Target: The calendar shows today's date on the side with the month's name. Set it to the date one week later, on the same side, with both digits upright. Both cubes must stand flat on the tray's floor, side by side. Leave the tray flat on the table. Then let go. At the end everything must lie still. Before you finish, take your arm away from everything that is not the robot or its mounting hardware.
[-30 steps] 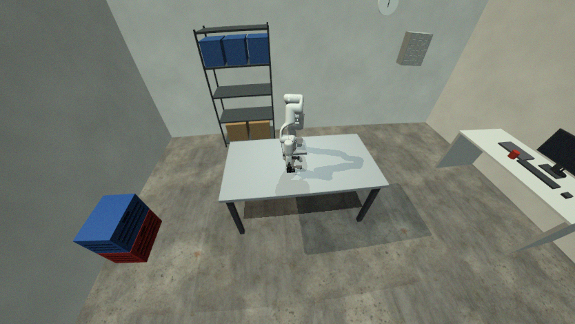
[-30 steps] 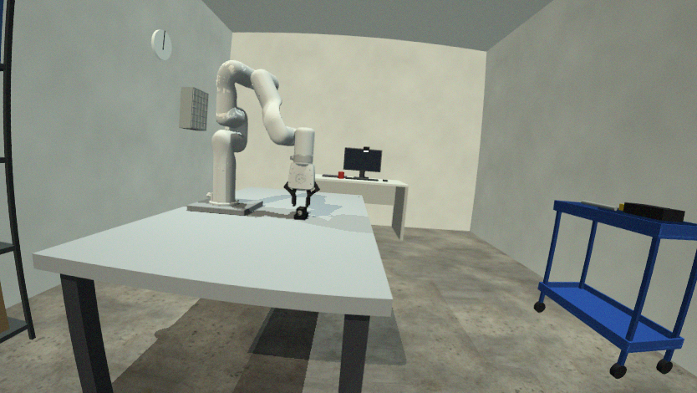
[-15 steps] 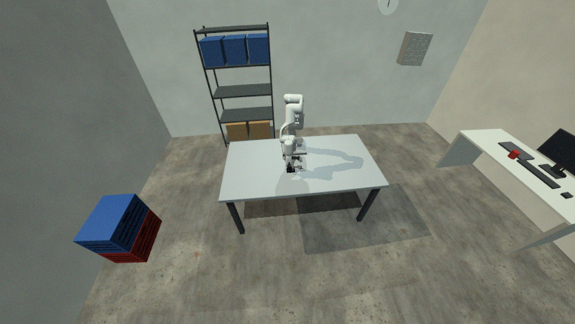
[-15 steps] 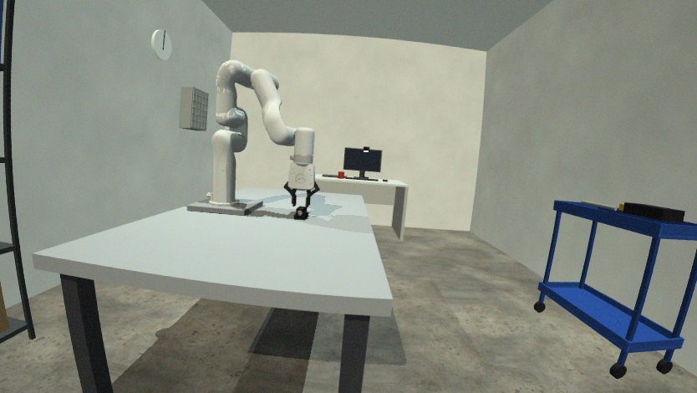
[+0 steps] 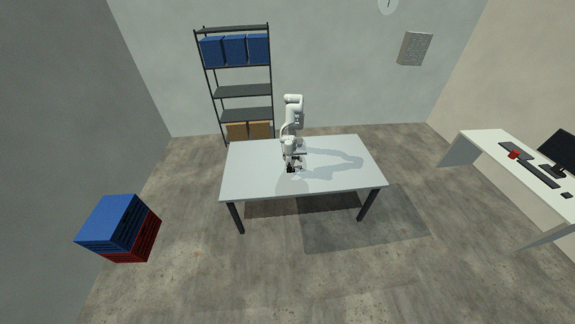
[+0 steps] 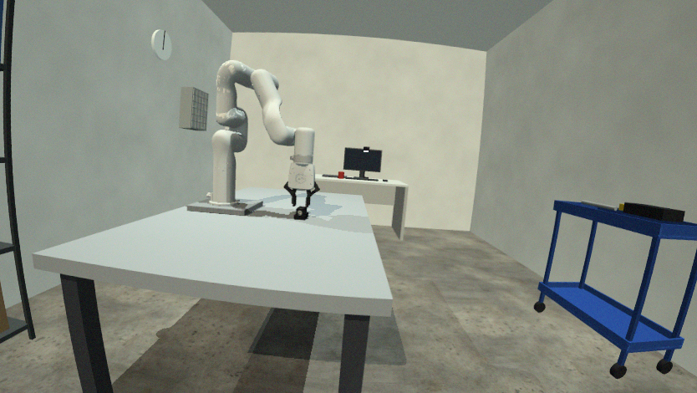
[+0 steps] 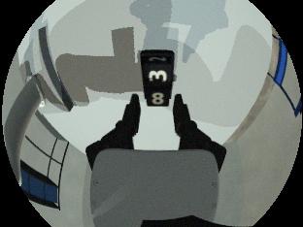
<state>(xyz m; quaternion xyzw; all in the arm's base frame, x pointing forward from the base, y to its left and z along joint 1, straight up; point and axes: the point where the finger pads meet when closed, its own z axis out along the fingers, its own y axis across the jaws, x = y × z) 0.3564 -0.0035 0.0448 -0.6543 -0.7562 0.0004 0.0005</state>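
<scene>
Right now the cube is 4 cm below my hand.
</scene>
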